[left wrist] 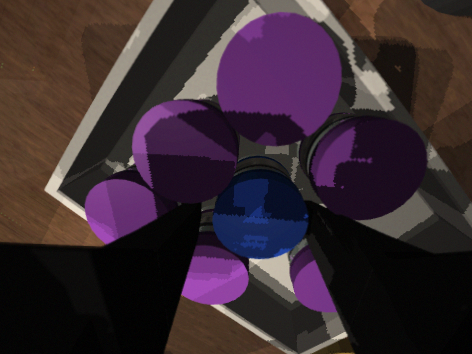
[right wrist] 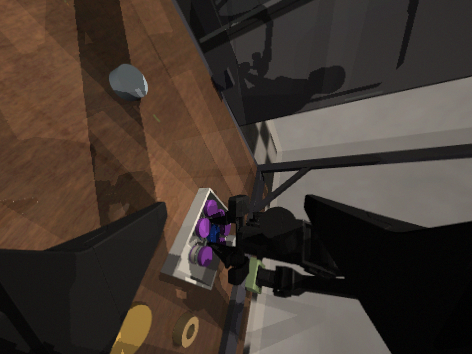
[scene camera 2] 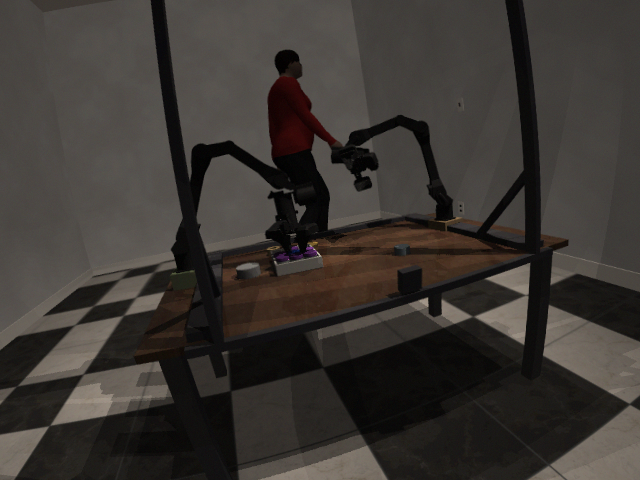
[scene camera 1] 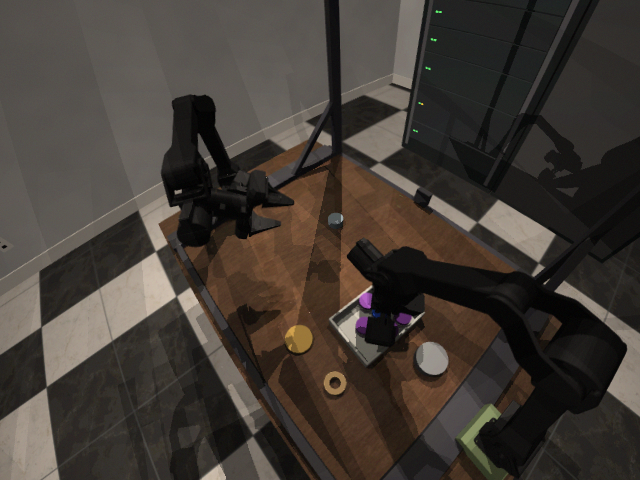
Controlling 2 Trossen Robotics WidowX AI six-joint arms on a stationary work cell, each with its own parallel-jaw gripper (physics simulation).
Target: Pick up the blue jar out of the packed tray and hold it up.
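Pixels of known places: left gripper, fingertip midpoint: (left wrist: 251, 207) (right wrist: 207, 231) (scene camera 1: 378, 312); right gripper, fingertip midpoint: (right wrist: 236, 204) (scene camera 2: 354, 180) (scene camera 1: 287, 214); left arm's base, origin of the base link: (right wrist: 259, 276) (scene camera 2: 187, 268) (scene camera 1: 495, 442); right arm's base, origin of the base link: (scene camera 2: 445, 218).
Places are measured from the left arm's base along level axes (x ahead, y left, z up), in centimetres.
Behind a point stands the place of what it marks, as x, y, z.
Observation:
The blue jar (left wrist: 261, 215) @[34.9, -1.1, -0.6] (right wrist: 214, 233) @[35.4, -0.7, -0.6] stands in the white-grey tray (left wrist: 90, 110) @[36.9, -9.3, -1.5] (right wrist: 182, 245) @[42.0, 5.0, -2.2] (scene camera 2: 298, 267) @[34.8, -9.5, -3.5] among several purple jars (left wrist: 280, 75) @[30.7, -4.6, -0.6] (right wrist: 204, 256) @[36.0, 4.9, -0.6]. Purple jars surround it closely in the left wrist view. My left gripper (left wrist: 251, 207) @[35.6, -0.8, -2.5] is part-open, pointing down, with one fingertip on either side of the blue lid and slight gaps; it grips nothing. In scene camera 1 the left arm hides most of the jars. My right gripper (scene camera 1: 287, 212) @[60.5, 6.9, 18.6] is wide open and empty, held above the table away from the tray.
A yellow disc (scene camera 1: 298, 339) @[42.7, 19.2, -3.8], a tan ring (scene camera 1: 326, 391) @[28.6, 20.4, -2.5] and a grey-white round block (scene camera 1: 432, 358) @[19.4, -2.9, -2.0] (scene camera 2: 248, 270) @[19.8, -6.8, -2.3] lie around the tray. A blue-grey cylinder (scene camera 1: 335, 221) @[66.6, -10.7, -2.6] (scene camera 2: 401, 250) @[66.4, -13.7, -3.3] stands farther off. A dark cube (scene camera 1: 422, 196) @[55.6, -39.6, -0.7] (scene camera 2: 409, 279) @[55.3, -41.8, -1.3] is at the table's edge. Frame posts rise from the table.

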